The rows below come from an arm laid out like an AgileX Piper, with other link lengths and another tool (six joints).
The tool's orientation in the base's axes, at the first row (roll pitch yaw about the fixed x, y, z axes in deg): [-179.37 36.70 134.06]
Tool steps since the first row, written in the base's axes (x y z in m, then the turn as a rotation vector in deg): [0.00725 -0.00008 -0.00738 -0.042 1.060 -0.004]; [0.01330 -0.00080 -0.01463 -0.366 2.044 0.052]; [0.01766 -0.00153 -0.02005 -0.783 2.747 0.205]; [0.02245 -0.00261 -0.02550 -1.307 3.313 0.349]
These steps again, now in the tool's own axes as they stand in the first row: [0.00032 0.00525 0.00891 0.637 0.702 -0.477]; [0.00087 0.00919 0.01750 1.351 1.147 -1.084]; [0.00125 0.01189 0.02394 1.897 1.329 -1.684]; [0.00122 0.01466 0.03074 2.429 1.340 -2.261]
